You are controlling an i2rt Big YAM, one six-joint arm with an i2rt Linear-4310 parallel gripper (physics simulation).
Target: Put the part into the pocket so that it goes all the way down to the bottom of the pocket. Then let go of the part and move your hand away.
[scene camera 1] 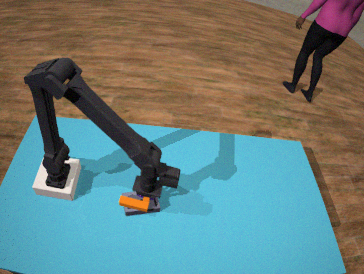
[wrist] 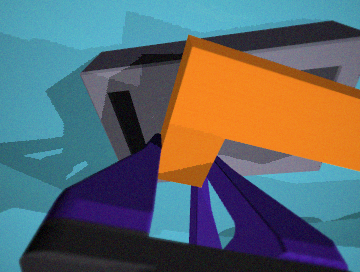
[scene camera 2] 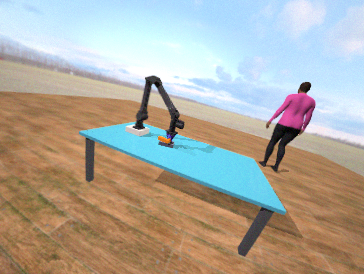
Scene:
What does my gripper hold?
An orange L-shaped block.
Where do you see an orange L-shaped block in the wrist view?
220,93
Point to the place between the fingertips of my gripper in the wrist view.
178,147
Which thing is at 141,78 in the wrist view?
A grey pocket block.

